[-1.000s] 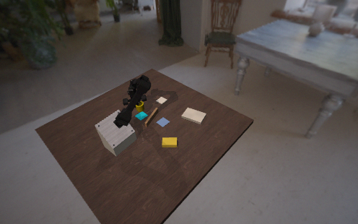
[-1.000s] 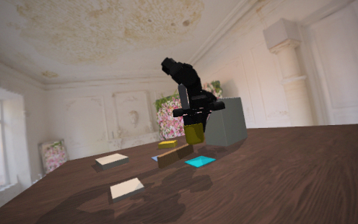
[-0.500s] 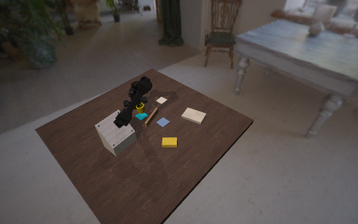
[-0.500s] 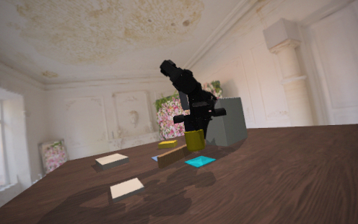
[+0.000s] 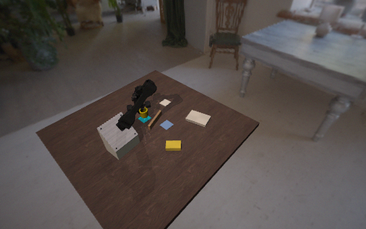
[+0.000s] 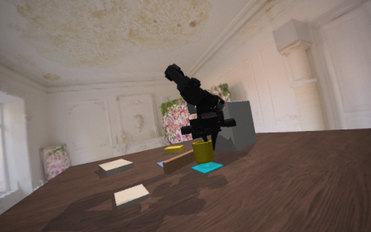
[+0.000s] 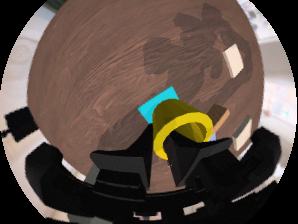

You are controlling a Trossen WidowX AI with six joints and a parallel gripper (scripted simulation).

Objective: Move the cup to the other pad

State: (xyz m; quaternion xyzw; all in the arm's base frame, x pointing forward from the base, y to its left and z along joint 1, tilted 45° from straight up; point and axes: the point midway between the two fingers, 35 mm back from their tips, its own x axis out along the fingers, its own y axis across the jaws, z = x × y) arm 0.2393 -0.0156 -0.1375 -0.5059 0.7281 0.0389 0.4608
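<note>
My gripper tip is 2 cm short of the cyan pad, 2 cm to the left of it and 7 cm above it. The rest, counted from my gripper tip: yellow cup 2 cm ahead, 2 cm to the right; then tan wooden bar 4 cm ahead, 12 cm to the right, 4 cm below; then pale blue pad 6 cm ahead, 23 cm to the right, 7 cm below.
</note>
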